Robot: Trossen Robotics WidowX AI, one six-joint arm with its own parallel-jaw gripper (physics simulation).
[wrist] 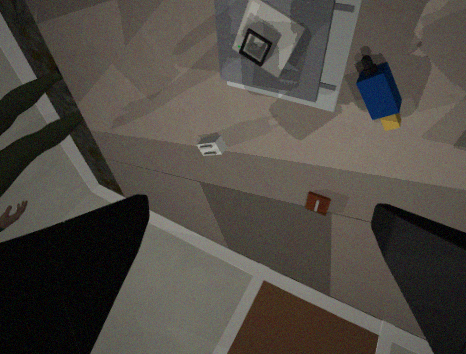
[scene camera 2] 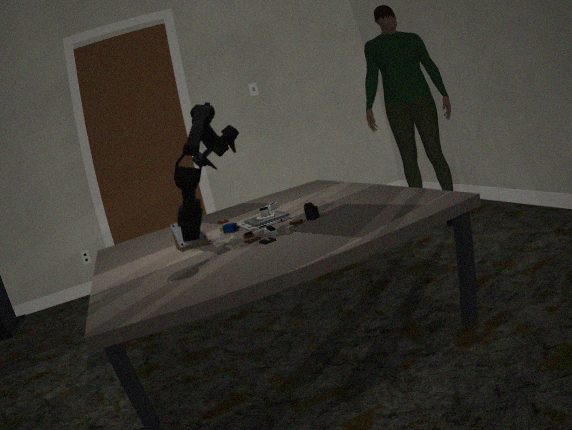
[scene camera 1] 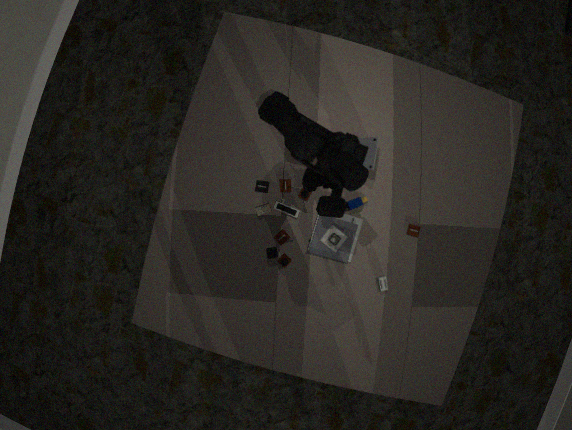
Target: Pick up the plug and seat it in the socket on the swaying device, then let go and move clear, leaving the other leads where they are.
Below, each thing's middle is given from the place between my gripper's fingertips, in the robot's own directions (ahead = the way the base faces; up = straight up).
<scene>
Right now the blue plug (wrist: 376, 84) is 260 mm below my hand, 80 mm to the left of it and 40 mm behind it. The rest, counted from my hand: grey device (scene camera 1: 335, 238) (250 mm below, 90 mm ahead, 50 mm to the left).
</scene>
